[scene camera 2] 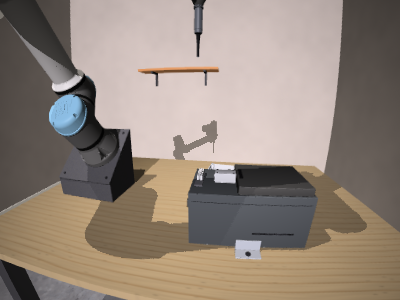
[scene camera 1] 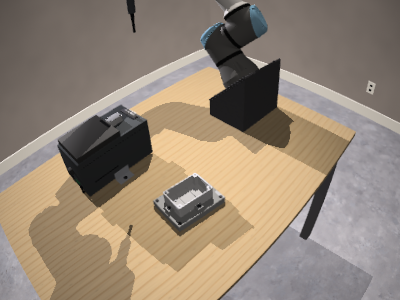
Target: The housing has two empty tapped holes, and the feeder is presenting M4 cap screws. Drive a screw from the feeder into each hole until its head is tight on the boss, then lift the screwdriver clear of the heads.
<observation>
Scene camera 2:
feeder
dark feeder lid
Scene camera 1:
feeder
dark grey base plate
dark feeder lid
</observation>
